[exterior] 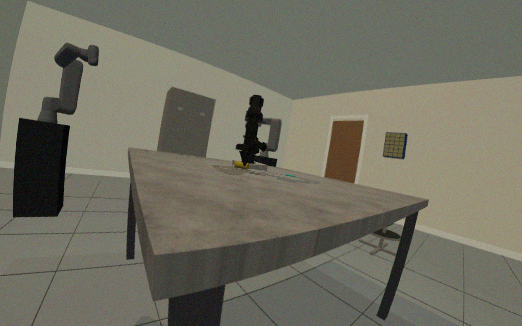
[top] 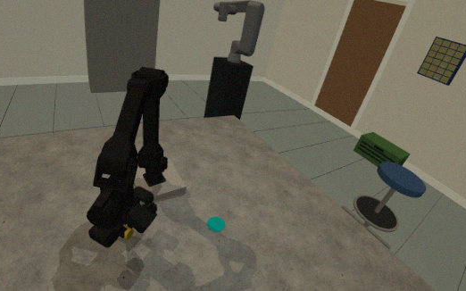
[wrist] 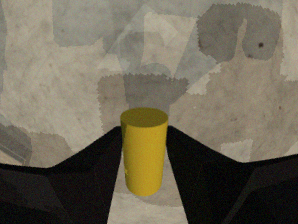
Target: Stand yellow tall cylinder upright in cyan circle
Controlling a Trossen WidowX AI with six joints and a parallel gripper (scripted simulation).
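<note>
Right now my gripper tip is 260 mm to the right of the cyan circle, 80 mm short of it and 20 mm above it. Also, from my gripper tip: yellow tall cylinder: 20 mm behind, 10 mm to the right.
</note>
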